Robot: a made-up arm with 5 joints. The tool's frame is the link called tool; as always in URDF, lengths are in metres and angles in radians. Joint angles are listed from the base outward. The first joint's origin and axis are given. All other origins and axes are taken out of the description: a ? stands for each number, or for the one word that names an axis. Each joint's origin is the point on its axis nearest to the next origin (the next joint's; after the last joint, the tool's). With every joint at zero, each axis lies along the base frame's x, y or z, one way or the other. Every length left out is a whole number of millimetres.
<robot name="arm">
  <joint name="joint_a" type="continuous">
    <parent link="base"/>
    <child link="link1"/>
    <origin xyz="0 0 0"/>
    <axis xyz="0 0 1"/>
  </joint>
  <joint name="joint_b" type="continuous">
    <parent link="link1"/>
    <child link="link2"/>
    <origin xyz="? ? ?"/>
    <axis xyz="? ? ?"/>
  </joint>
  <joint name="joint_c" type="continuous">
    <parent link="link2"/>
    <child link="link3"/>
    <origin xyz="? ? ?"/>
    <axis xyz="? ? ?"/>
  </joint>
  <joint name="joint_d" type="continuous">
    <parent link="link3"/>
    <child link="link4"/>
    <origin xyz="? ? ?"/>
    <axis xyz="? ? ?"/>
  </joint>
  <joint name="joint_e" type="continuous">
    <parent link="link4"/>
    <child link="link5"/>
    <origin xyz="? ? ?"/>
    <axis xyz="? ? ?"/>
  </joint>
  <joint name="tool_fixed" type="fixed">
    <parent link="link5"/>
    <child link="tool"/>
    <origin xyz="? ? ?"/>
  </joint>
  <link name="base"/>
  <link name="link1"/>
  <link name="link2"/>
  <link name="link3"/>
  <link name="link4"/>
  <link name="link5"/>
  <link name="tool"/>
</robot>
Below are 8 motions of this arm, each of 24 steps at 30 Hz.
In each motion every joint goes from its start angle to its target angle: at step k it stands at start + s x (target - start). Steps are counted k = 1, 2, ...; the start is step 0. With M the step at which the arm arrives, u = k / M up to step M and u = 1 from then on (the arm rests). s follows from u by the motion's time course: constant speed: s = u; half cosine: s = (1 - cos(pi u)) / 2; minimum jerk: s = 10 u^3 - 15 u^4 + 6 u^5.
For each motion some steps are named. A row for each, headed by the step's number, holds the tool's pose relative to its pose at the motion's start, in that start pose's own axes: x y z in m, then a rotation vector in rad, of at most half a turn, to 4 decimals.
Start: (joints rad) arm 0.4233 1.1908 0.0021 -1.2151 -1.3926
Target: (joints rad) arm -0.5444 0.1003 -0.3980 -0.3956 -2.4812
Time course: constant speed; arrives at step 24
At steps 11, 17, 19, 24:
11: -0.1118 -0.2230 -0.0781 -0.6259 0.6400 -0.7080
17: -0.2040 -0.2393 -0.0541 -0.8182 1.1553 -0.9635
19: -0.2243 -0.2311 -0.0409 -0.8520 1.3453 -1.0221
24: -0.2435 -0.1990 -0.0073 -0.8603 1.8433 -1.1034

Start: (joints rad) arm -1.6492 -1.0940 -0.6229 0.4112 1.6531
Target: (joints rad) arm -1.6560 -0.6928 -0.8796 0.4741 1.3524
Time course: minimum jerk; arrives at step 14
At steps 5, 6, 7, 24:
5: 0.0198 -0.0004 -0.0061 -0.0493 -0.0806 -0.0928
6: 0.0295 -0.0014 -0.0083 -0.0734 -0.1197 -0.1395
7: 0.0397 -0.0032 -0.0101 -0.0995 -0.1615 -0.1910
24: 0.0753 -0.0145 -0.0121 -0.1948 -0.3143 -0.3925

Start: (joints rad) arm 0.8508 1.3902 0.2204 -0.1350 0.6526
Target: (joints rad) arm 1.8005 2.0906 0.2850 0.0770 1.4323
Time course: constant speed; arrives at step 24
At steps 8, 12, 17, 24:
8: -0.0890 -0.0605 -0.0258 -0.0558 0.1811 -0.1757
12: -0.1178 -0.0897 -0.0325 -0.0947 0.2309 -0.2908
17: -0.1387 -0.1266 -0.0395 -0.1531 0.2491 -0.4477
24: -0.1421 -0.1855 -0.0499 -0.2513 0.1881 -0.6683

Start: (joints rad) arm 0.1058 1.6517 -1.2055 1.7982 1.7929
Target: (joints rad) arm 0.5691 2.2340 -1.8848 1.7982 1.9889
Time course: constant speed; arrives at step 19
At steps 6, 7, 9, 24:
6: 0.0247 0.0070 0.0444 0.0241 -0.1936 -0.0147
7: 0.0281 0.0084 0.0525 0.0343 -0.2272 -0.0173
9: 0.0340 0.0111 0.0694 0.0598 -0.2949 -0.0227
24: 0.0464 0.0164 0.1626 0.2907 -0.6242 -0.0582

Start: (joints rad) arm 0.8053 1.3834 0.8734 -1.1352 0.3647
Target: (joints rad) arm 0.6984 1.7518 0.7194 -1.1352 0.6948
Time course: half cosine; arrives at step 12
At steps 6, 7, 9, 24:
6: -0.0802 0.1378 0.0966 0.3352 -0.0002 0.1483
7: -0.1051 0.1677 0.1278 0.4222 0.0036 0.1865
9: -0.1519 0.2125 0.1871 0.5730 0.0144 0.2525
24: -0.1845 0.2364 0.2289 0.6714 0.0243 0.2954

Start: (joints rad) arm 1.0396 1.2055 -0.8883 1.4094 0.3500
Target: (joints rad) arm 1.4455 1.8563 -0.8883 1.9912 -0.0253
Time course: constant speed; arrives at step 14
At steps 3, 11, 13, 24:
3: 0.0302 -0.0937 0.0420 -0.1955 -0.1351 -0.1845
11: -0.0089 -0.2935 0.2184 -0.6072 -0.5147 -0.7408
13: -0.0470 -0.3247 0.2610 -0.6773 -0.6095 -0.8966
24: -0.0696 -0.3370 0.2798 -0.7063 -0.6561 -0.9771

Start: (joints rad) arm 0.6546 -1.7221 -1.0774 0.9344 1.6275
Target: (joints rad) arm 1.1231 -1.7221 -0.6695 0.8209 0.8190
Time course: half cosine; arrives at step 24
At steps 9, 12, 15, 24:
9: -0.0341 -0.0824 -0.0279 -0.2245 0.0237 -0.0007
12: -0.0554 -0.1305 -0.0383 -0.3642 0.0373 0.0016
15: -0.0764 -0.1753 -0.0435 -0.5044 0.0501 0.0058
24: -0.1087 -0.2386 -0.0410 -0.7315 0.0687 0.0158

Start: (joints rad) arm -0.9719 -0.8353 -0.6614 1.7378 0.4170
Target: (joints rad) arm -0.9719 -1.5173 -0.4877 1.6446 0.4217
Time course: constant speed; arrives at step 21
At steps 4, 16, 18, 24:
4: 0.0050 0.0491 -0.0286 0.1086 0.0240 0.0942
16: -0.0094 0.2086 -0.0795 0.4482 0.0813 0.3594
18: -0.0158 0.2356 -0.0824 0.5068 0.0888 0.4008
24: -0.0273 0.2756 -0.0838 0.5956 0.0992 0.4612

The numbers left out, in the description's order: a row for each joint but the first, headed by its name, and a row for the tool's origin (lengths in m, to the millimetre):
joint_b: xyz 0.098 0.142 0, axis 0 1 0
joint_c: xyz -0.333 0 -0.076, axis -1 0 0
joint_d: xyz 0 0.07 -0.026, axis 0 0 -1
joint_e: xyz 0.172 0.076 0, axis 1 0 0
tool: xyz 0 0.035 -0.298

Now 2 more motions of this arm.
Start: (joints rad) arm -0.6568 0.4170 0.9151 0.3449 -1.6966
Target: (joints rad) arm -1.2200 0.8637 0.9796 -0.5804 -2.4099
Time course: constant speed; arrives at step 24
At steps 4, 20, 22, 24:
4: 0.0451 -0.0539 0.0183 -0.1188 -0.1809 0.0846
20: 0.2067 -0.2047 0.1567 -0.3032 -0.9652 0.1527
22: 0.2202 -0.2227 0.1732 -0.2908 -1.0569 0.1248
24: 0.2323 -0.2416 0.1876 -0.2707 -1.1436 0.0883

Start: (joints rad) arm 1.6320 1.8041 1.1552 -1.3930 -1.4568
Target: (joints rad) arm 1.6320 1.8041 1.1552 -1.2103 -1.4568
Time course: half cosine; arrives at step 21
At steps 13, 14, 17, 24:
13: -0.0282 -0.0022 -0.0196 0.0000 0.1239 -0.0142
14: -0.0311 -0.0024 -0.0213 0.0000 0.1361 -0.0156
17: -0.0383 -0.0029 -0.0254 0.0000 0.1657 -0.0190
24: -0.0421 -0.0031 -0.0275 0.0000 0.1815 -0.0208

